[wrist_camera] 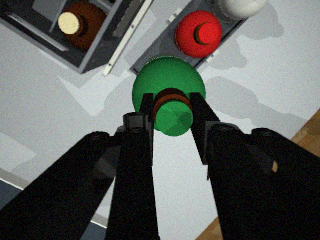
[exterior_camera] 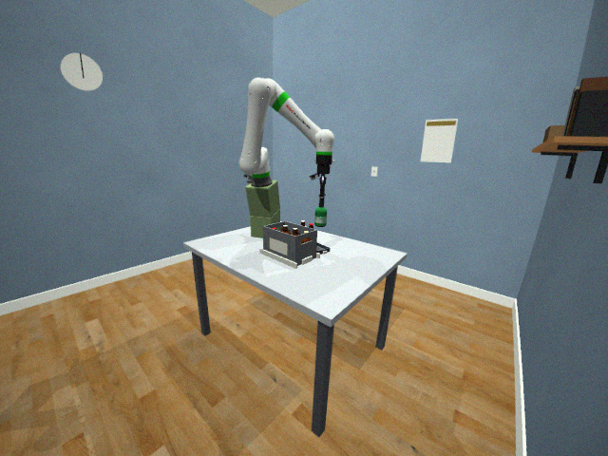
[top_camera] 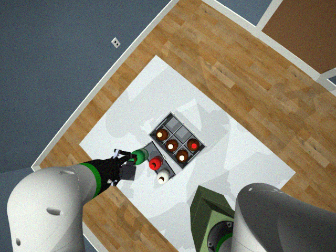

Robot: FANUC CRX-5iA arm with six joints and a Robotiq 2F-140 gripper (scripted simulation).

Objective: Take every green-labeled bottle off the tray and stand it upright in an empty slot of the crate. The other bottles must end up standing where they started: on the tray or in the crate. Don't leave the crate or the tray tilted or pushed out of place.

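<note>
Right now my hand is 8 cm above the green-labeled bottle. The rest, counted from my hand: white bottle: 18 cm behind, 2 cm to the left, 24 cm below; red-labeled bottle: 8 cm behind, 1 cm to the left, 24 cm below; crate: 7 cm behind, 20 cm to the right, 24 cm below.
</note>
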